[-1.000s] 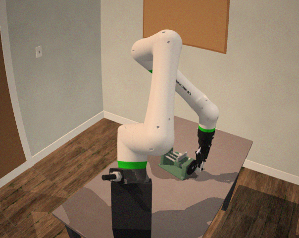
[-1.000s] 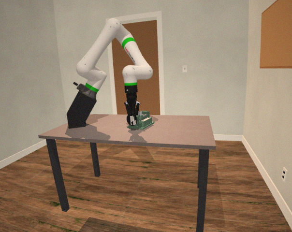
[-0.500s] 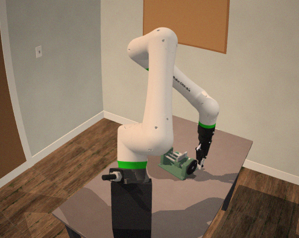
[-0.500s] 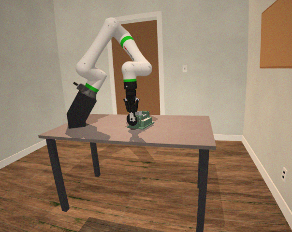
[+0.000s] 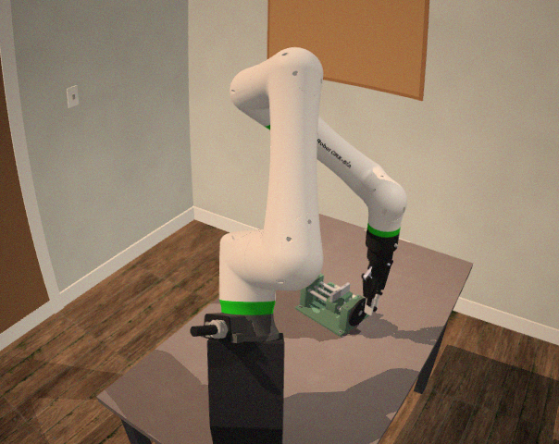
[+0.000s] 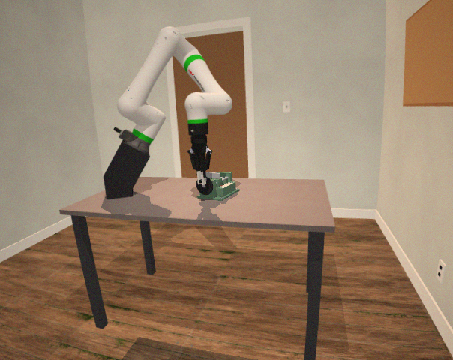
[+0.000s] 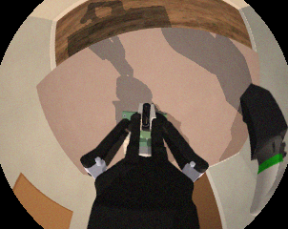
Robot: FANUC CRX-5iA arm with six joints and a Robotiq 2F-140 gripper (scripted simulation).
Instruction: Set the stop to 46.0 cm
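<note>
Right now the black handwheel is 2 cm to the left of my hand and 2 cm below it. Round my hand: green stop fixture (12 cm to the left, 3 cm below, 1 cm ahead).
</note>
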